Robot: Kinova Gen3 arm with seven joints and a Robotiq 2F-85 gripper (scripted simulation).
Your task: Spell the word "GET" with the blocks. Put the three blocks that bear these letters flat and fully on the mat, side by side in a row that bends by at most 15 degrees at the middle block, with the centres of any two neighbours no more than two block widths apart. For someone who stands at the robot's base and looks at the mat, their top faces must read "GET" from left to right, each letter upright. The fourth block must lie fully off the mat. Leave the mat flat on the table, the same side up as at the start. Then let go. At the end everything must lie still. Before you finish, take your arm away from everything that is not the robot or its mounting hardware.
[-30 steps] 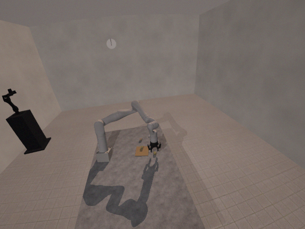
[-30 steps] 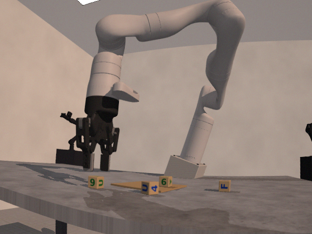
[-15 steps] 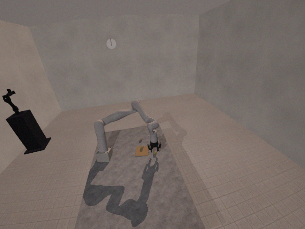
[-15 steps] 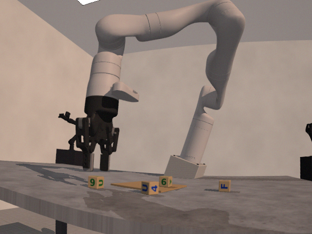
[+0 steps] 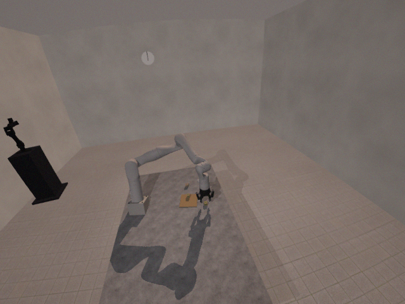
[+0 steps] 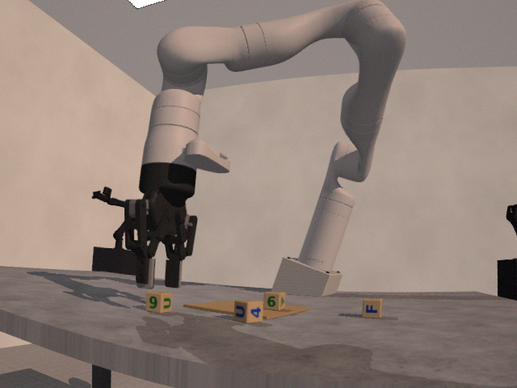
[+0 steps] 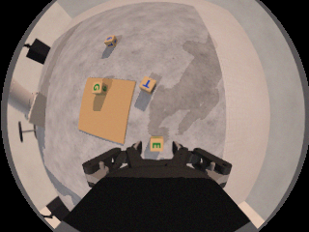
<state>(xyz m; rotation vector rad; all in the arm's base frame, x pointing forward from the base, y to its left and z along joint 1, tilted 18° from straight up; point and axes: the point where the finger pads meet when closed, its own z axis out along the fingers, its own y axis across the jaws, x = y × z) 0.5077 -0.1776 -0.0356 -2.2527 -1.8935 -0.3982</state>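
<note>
Now: hand 30 mm above the E block. The rest, counted from my hand: F block (280 mm to the left, 80 mm behind, 30 mm below); then mat (120 mm behind, 90 mm to the left, 40 mm below).
</note>
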